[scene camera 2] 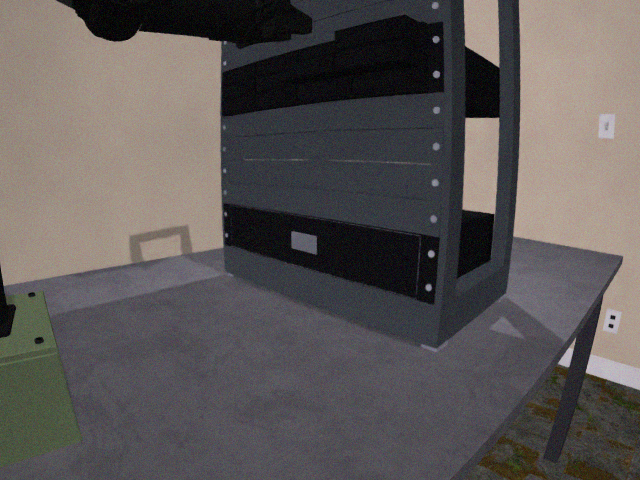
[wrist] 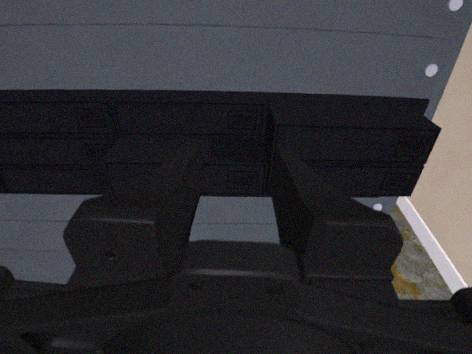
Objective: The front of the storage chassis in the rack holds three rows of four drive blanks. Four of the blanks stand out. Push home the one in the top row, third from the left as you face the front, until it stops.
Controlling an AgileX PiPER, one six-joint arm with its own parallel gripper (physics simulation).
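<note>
The black storage chassis [scene camera 2: 439, 56] [wrist: 60, 96] sits in the grey rack [scene camera 2: 452, 180]. The top-row third blank [wrist: 175, 118] has its square latch at its right end; its front looks level with its left neighbour [wrist: 45, 117]. The top-row fourth blank [scene camera 2: 385, 36] [wrist: 345, 142] stands out clearly. Another dark block [wrist: 132, 150] seems to stand out lower down, partly behind the left finger. My gripper [scene camera 2: 310, 24] [wrist: 238, 160] is open part way, with no object between its fingers. Its tips overlap the lower rows in the wrist view; whether they touch is too dark to tell.
Grey panels [scene camera 2: 330, 113] [wrist: 215, 60] lie above and below the chassis. A black unit with a pale label [scene camera 2: 303, 242] sits low in the rack. The rack stands on the grey table [scene camera 2: 232, 372]. A green block [scene camera 2: 36, 403] is at the left edge.
</note>
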